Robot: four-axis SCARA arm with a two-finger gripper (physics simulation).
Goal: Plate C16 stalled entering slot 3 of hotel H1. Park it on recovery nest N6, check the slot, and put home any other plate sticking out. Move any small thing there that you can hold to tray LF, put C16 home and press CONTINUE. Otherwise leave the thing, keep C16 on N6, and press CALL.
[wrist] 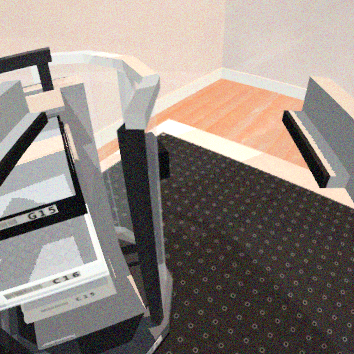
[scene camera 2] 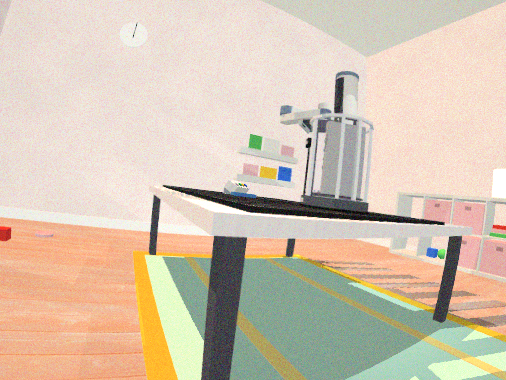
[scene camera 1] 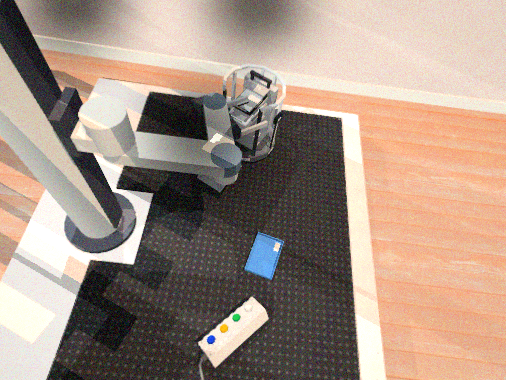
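Pixels of known places: gripper, between the fingertips: (wrist: 161, 94) (scene camera 1: 256, 110); arm's base, origin of its link: (scene camera 1: 102, 222).
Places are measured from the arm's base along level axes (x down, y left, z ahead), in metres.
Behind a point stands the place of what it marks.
Note:
Plate C16 (wrist: 66, 278) {x -0.251, y 0.369, z 0.469 m}, white-edged, shows at the lower left of the wrist view, inside the round caged carousel (scene camera 1: 284, 95) {x -0.335, y 0.447, z 0.622 m} (scene camera 2: 335, 202) {x -0.040, y 0.567, z 0.595 m} (wrist: 139, 215) {x -0.256, y 0.365, z 0.536 m}. Black-edged plate G15 (wrist: 42, 214) {x -0.286, y 0.391, z 0.481 m} is above it, and plate C15 (wrist: 75, 301) {x -0.178, y 0.396, z 0.473 m} shows just below it. My gripper (wrist: 161, 94) {x -0.359, y 0.330, z 0.525 m} is open and empty; its fingers stand wide apart at the left and right of the wrist view, above and beside the carousel. A blue tray (scene camera 1: 263, 256) {x -0.015, y -0.067, z 0.621 m} (scene camera 2: 243, 195) {x -0.019, y 0.008, z 0.655 m} lies on the mat; its label is unreadable. The button box (scene camera 1: 240, 332) {x -0.092, y -0.348, z 0.559 m} (scene camera 2: 236, 187) {x -0.056, y -0.235, z 0.592 m} has blue, yellow, green and white buttons. Slot interiors and nest N6 cannot be made out.
The carousel's upright posts and top ring stand close to the arm (scene camera 1: 175, 150) {x -0.520, y -0.003, z 0.327 m} (scene camera 2: 305, 116) {x -0.441, y 0.161, z 0.448 m}. A black dotted mat (scene camera 1: 310, 200) {x -0.013, y 0.203, z 0.801 m} (wrist: 240, 260) {x -0.013, y 0.332, z 0.710 m} covers much of the white-edged table (scene camera 1: 367, 240) {x 0.000, y 0.059, z 1.036 m} (scene camera 2: 280, 225) {x 0.015, y 0.750, z 0.917 m}. The arm's column (scene camera 1: 65, 175) {x -0.426, y -0.061, z 0.044 m} (scene camera 2: 352, 95) {x -0.727, y 0.072, z 0.020 m} stands on a round dark base.

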